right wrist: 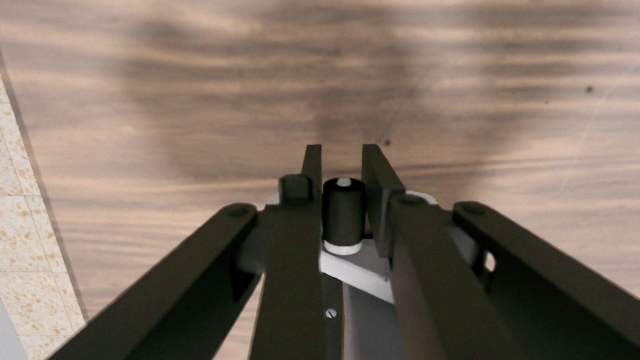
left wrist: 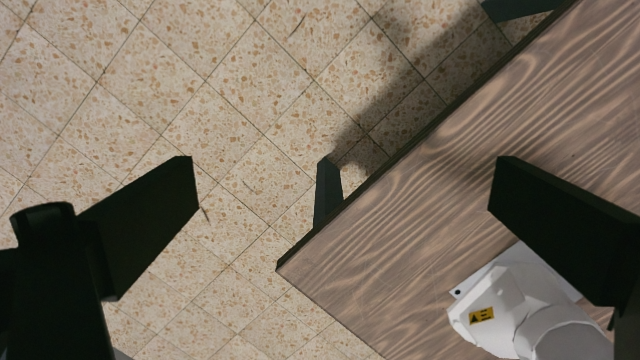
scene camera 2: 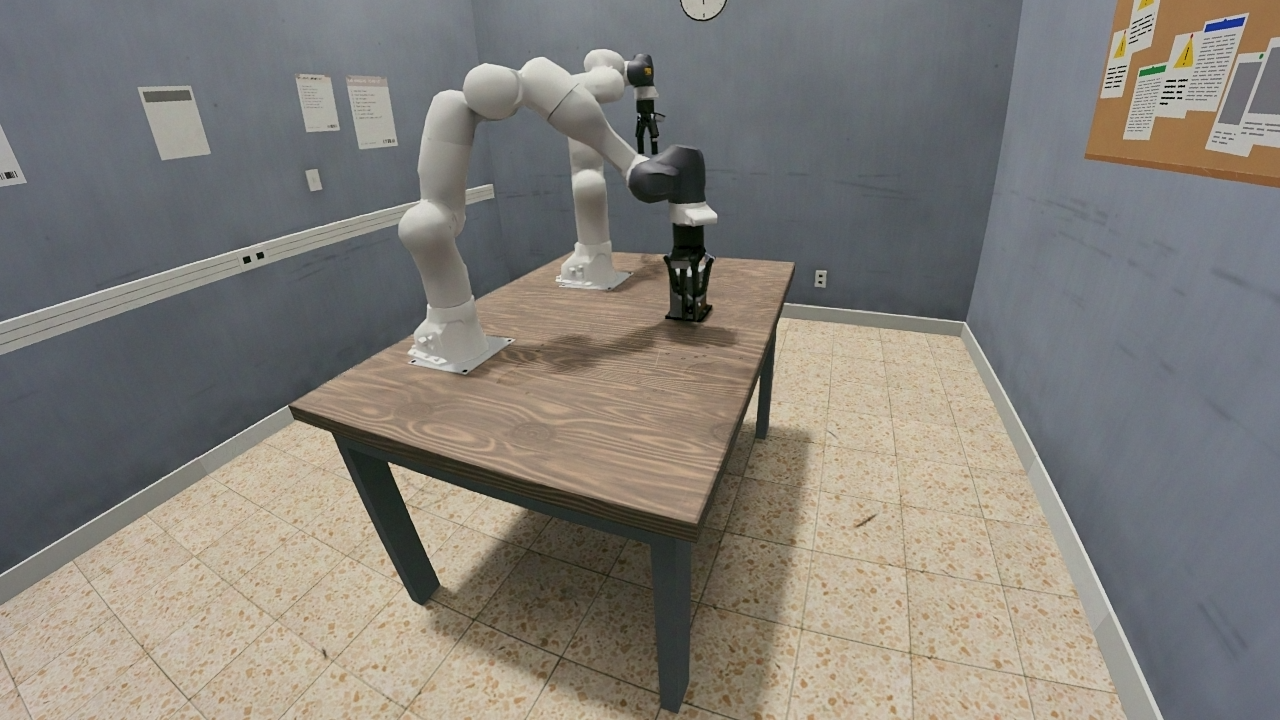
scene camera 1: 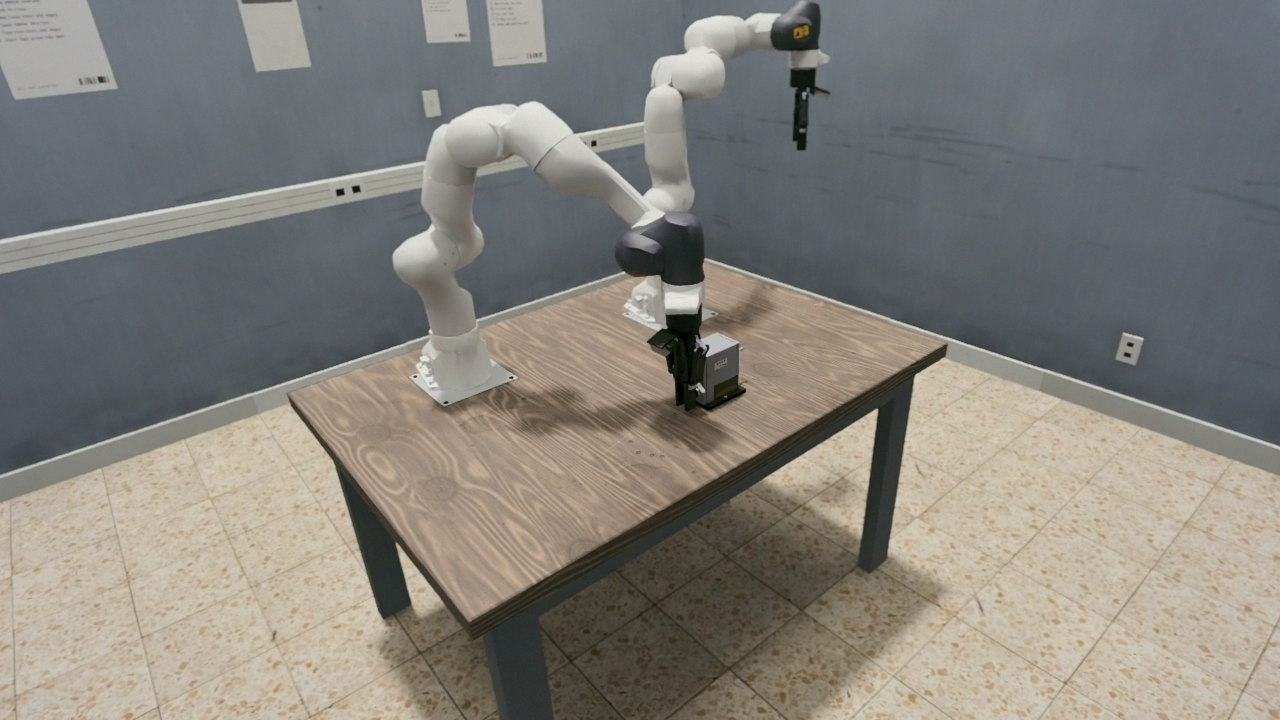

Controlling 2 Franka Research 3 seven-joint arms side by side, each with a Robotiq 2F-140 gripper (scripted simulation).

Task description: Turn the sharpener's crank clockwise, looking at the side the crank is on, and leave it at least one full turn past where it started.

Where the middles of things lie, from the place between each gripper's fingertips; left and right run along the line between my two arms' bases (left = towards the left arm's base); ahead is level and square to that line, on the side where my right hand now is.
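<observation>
From my left hand [scene camera 1: 798, 145], the crank [right wrist: 343, 255] is 550 mm ahead, 830 mm to the right and 350 mm below. As for my right hand [scene camera 1: 685, 406], the crank is 1 cm behind it and 2 cm to the left of it.
</observation>
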